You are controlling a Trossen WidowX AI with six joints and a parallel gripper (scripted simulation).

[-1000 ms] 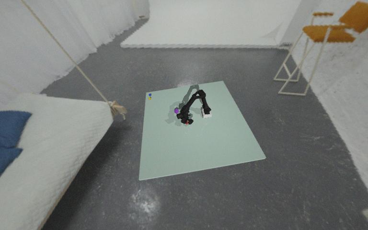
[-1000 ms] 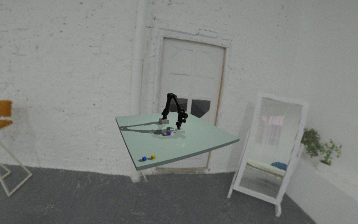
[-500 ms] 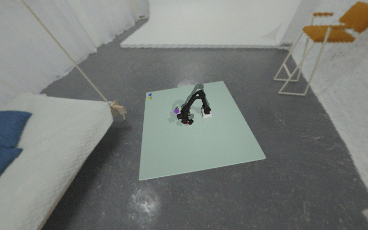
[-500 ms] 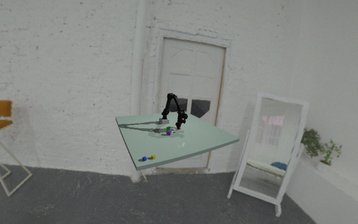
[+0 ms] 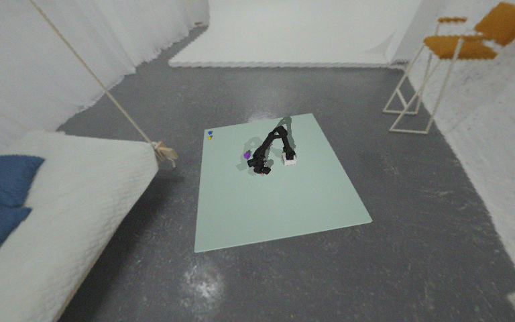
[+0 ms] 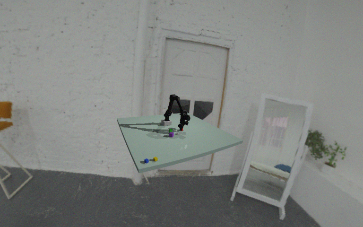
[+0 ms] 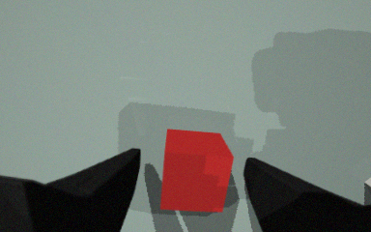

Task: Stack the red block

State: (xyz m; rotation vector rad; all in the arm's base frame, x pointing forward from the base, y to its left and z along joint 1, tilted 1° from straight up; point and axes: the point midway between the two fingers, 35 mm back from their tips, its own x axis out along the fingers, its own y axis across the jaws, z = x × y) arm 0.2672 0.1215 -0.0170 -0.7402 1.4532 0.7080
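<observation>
Right now the purple cube is 140 mm ahead of my gripper tip, 190 mm to the right of it and 10 mm above it. The rest, counted from my gripper tip: small grey cube: 40 mm behind, 120 mm to the right; red block: 10 mm above; small white cube: 100 mm ahead, 90 mm to the right.
</observation>
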